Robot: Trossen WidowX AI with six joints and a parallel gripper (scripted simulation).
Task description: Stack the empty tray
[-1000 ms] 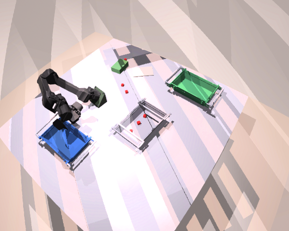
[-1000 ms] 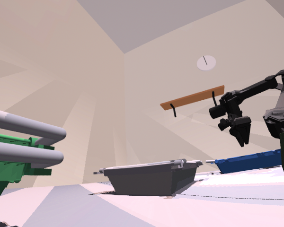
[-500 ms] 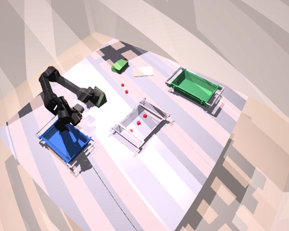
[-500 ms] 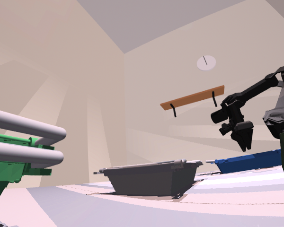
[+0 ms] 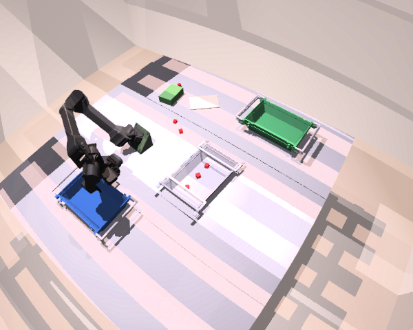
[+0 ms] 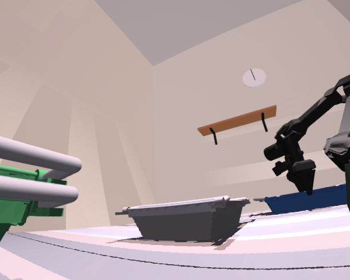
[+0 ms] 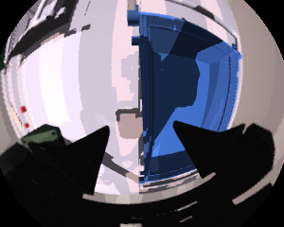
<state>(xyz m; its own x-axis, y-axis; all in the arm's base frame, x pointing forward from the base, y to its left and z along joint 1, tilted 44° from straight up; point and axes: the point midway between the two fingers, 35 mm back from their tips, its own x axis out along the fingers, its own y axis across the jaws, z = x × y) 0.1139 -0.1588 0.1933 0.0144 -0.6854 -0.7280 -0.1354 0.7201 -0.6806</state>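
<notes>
The blue tray lies 90 mm to the right of my gripper tip and 10 mm ahead of it. The rest, counted from my gripper tip: flat plate 660 mm to the left, 90 mm behind, 40 mm below; green box 570 mm to the left, 250 mm behind, 20 mm below.
</notes>
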